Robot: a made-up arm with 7 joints.
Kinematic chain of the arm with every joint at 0, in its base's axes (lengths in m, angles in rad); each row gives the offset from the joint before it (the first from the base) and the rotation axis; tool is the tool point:
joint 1: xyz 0 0.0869 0 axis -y
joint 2: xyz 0 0.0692 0 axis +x
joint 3: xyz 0 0 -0.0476 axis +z
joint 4: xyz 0 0 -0.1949 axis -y
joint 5: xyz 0 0 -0.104 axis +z
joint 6: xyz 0 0 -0.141 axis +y
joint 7: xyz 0 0 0 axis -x
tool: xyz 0 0 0
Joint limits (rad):
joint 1: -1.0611..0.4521
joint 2: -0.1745..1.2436
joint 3: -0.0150..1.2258
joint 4: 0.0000..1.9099
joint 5: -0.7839..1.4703
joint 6: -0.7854..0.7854
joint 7: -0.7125..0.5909
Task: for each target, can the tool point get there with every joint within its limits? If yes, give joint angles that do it. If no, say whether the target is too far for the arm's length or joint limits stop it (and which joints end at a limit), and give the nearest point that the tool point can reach.
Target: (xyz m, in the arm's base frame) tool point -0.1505 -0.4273 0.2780
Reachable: no: too far | nearest point -0.4191 0.0715 -0.2342 | short by 0.764 m
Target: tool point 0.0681 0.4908 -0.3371
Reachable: yes | joints 0.0740 0.6223 1.0386 0.3532 1.2419 0.0161 -0.1103
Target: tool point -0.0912 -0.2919 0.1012
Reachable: no: joint limits stop it (at a limit: joint 1, joint 2, joint 3, joint 4) | nearest point -0.0252 0.1247 -0.2787 | short by 0.568 m
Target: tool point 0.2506 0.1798 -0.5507
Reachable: no: too far | nearest point 0.2018 0.1752 -0.4434 | short by 0.118 m
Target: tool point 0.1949 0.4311 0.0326
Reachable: yes | joints 0.3096 0.9063 0.6455 1.6057 -0.1742 -0.3924 0.2084
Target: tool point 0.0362 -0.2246 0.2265
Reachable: no: joint limits stop it (at a limit: joint 1, joint 2, joint 3, joint 4) | nearest point 0.2768 0.1247 -0.0412 | short by 0.502 m
